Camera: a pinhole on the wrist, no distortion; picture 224 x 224 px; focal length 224.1 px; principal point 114.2 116.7 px. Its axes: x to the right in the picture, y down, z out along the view. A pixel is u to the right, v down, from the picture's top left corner.
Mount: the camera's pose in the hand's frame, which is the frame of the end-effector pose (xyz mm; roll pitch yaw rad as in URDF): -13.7 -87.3 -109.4 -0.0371 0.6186 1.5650
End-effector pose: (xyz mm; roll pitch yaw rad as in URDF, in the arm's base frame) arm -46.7 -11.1 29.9 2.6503 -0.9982 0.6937
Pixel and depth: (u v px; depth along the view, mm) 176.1 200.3 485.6
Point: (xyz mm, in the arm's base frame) 120.1 -341.5 -167.0
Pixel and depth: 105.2 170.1 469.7
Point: 182.3 -185.3 -180.1
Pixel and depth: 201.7 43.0 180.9
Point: -11.5 -68.2 83.6
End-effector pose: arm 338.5 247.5 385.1 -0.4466 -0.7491 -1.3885
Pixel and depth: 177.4 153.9 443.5
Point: 634.8 407.4 347.2
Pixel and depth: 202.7 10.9 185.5
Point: 424.5 189.6 406.8
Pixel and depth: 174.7 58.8 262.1
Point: 480.9 243.6 420.0
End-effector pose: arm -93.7 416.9 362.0 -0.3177 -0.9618 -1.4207
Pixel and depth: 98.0 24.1 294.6
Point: 9.4 473.6 509.8
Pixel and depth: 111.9 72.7 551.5
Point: 203.7 631.3 571.3
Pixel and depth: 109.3 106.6 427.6
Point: 102.4 604.9 460.3
